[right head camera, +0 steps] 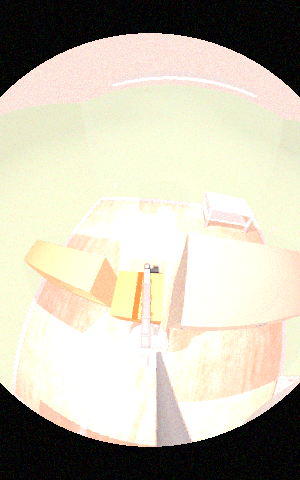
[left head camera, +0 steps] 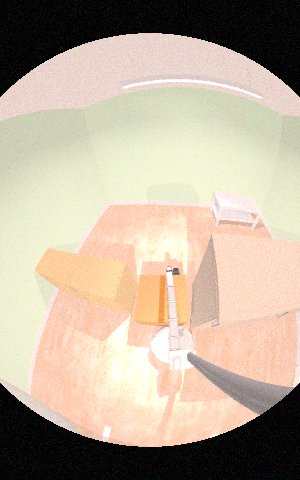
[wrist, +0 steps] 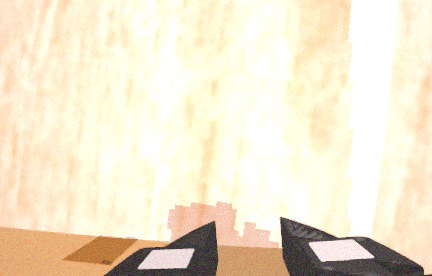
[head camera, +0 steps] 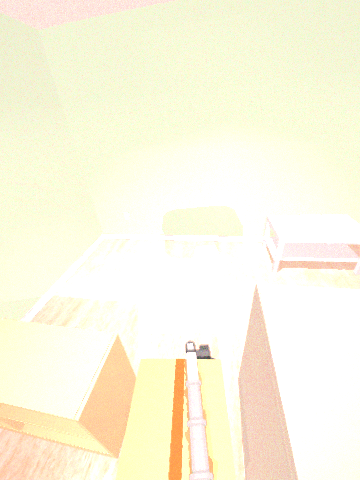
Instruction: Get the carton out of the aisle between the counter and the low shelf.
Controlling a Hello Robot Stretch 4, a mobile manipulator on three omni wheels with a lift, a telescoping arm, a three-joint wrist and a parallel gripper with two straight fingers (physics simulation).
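Places are measured from the robot's base along level axes (x left, y back, z up), in centimetres.
Pixels of known places: gripper, fingertip midpoint: (wrist: pixel 248 239).
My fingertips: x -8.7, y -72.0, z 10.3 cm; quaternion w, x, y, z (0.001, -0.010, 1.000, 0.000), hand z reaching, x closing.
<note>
Behind a point stands the place of what it marks.
The carton (head camera: pixel 155 410) {z 37.9, x 18.7, y -45.3 cm} (left head camera: pixel 149 300) {z 37.9, x 19.0, y -42.3 cm} (right head camera: pixel 125 295) {z 37.9, x 19.0, y -43.0 cm} (wrist: pixel 35 247) {z 2.2, x 13.1, y -68.6 cm} is an orange-tan box with a darker tape strip, standing on the floor between the counter (head camera: pixel 325 380) {z 88.3, x -36.6, y -33.1 cm} (left head camera: pixel 255 285) {z 88.3, x -48.1, y -26.4 cm} (right head camera: pixel 230 285) {z 88.3, x -50.6, y -30.2 cm} on the right and the low shelf (head camera: pixel 45 365) {z 58.3, x 69.4, y -58.9 cm} (left head camera: pixel 85 275) {z 58.3, x 76.2, y -58.4 cm} (right head camera: pixel 70 265) {z 58.3, x 72.9, y -60.9 cm} on the left. Its left side is close to the low shelf's corner; I cannot tell if they touch. My arm reaches over its top. My gripper (head camera: pixel 204 351) (left head camera: pixel 175 271) (right head camera: pixel 155 269) (wrist: pixel 248 239) {z 10.3, x -8.7, y -72.0 cm} is at the carton's far edge, open, with nothing between the fingers. The head view is overexposed.
A small white table (head camera: pixel 315 230) {z 42.4, x -141.4, y -183.9 cm} (left head camera: pixel 236 202) {z 42.3, x -140.5, y -185.5 cm} (right head camera: pixel 227 205) {z 42.4, x -136.9, y -180.9 cm} stands at the back right, beyond the counter. The round robot base (left head camera: pixel 159 345) {z 18.7, x 12.2, y 0.3 cm} is at the carton's near side. Green walls (head camera: pixel 200 100) {z 167.2, x -31.4, y -253.3 cm} (left head camera: pixel 150 130) {z 156.4, x 2.3, y -260.1 cm} enclose the room.
</note>
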